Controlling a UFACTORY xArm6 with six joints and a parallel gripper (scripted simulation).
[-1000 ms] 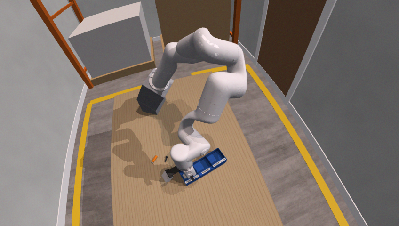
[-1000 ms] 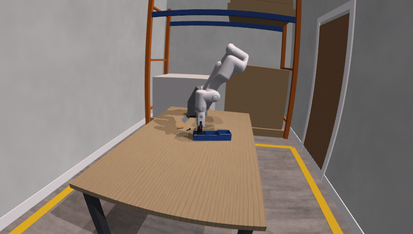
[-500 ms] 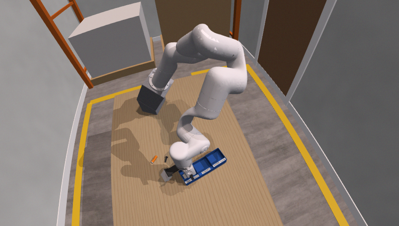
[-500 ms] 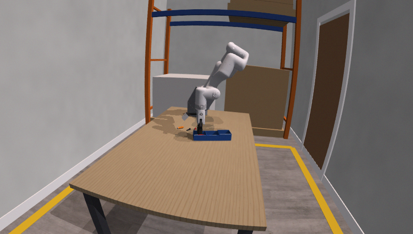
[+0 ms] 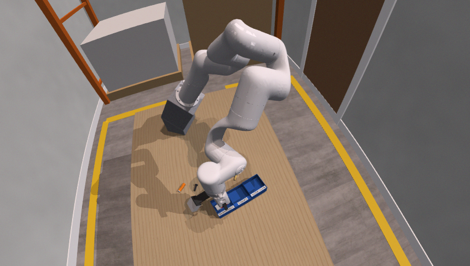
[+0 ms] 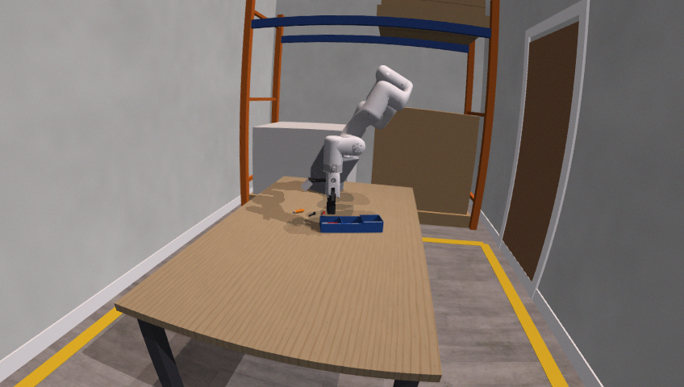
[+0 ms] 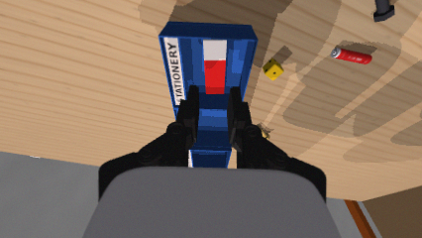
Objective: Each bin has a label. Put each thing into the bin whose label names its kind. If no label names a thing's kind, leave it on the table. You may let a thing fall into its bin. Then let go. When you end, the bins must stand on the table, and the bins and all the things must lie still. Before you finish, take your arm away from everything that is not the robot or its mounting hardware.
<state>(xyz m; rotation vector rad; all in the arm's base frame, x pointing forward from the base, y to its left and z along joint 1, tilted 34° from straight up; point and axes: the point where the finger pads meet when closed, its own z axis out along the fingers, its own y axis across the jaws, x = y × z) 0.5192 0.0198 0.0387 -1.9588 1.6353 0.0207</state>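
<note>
Now: hand 7 cm past the yellow die, 2 cm to the left of it and 8 cm above it. Also, from my hand: red battery 14 cm behind, 6 cm to the right, 8 cm below; then eraser 1 cm to the right, 8 cm below; then black bolt 13 cm behind, 10 cm to the right, 8 cm below.
</note>
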